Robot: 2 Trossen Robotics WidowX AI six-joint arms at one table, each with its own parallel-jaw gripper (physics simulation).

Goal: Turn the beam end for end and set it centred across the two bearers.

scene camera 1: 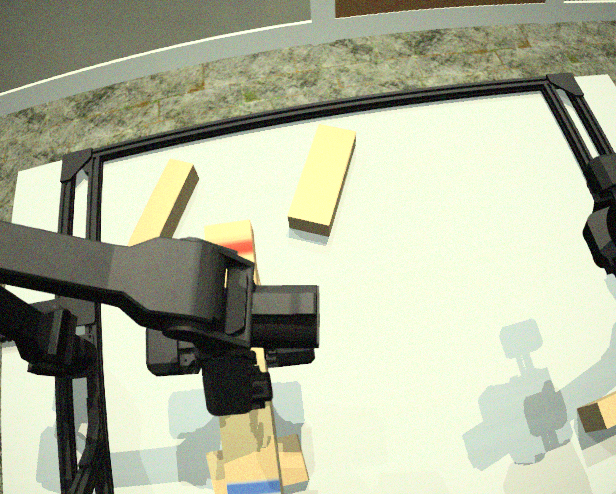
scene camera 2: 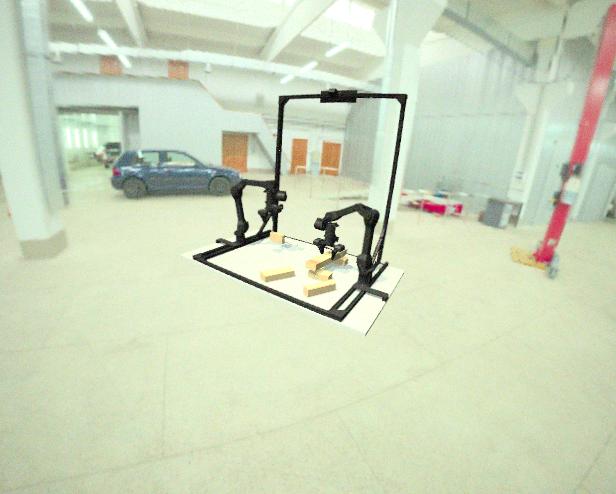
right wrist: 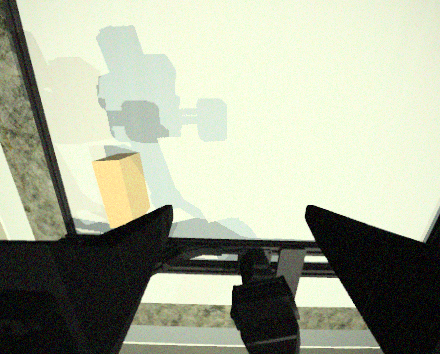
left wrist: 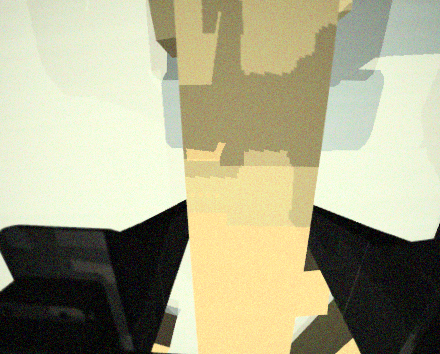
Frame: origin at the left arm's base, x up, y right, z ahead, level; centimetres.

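Seen in the pictures: left gripper, fingertip midpoint: (left wrist: 245,206); right gripper, fingertip midpoint: (scene camera 2: 269,223) (right wrist: 238,211); left arm's base, origin of the base link: (scene camera 1: 75,357) (scene camera 2: 364,282); right arm's base, origin of the base link: (scene camera 2: 240,242) (right wrist: 253,261).
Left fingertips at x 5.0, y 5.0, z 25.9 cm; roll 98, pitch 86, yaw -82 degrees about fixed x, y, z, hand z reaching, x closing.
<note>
Offsets run from my left fingertips to a thing's top centre. "*": to the spot under its first point.
The long beam @[dx +2.9, dy +1.2, dz +0.0 cm] (scene camera 1: 246,434) (scene camera 2: 319,261) (left wrist: 250,280) lies lengthwise up scene camera 1, its red band @[* dx +2.7, dy -13.9, dz +2.3 cm] (scene camera 1: 240,247) at the upper end and its blue band @[* dx +1.3, dy +16.2, dz -0.9 cm] (scene camera 1: 252,486) at the lower. My left gripper (scene camera 1: 231,380) (scene camera 2: 329,251) (left wrist: 245,206) is shut on its middle. One bearer @[dx -3.2, dy +13.8, dz -0.7 cm] (scene camera 1: 294,465) (scene camera 2: 341,261) crosses beneath near the blue band; the other bearer @[dx -3.2, dy -12.3, dz -2.5 cm] (scene camera 2: 321,275) (left wrist: 316,295) is beneath toward the red end, hidden in scene camera 1 by the arm. Whether beam and bearers touch is unclear. My right gripper (scene camera 2: 269,213) (right wrist: 238,211) is open and empty.
Two loose blocks, one narrower @[dx -2.6, dy -26.4, dz -10.0 cm] (scene camera 1: 164,200) (scene camera 2: 319,288) and one wider @[dx -3.2, dy -27.2, dz +15.8 cm] (scene camera 1: 323,180) (scene camera 2: 277,273), lie beyond the red end. Another block @[dx -0.7, dy +17.7, dz +50.2 cm] (scene camera 1: 604,411) (scene camera 2: 277,237) (right wrist: 122,187) lies near the right arm. A black frame (scene camera 1: 318,112) edges the table.
</note>
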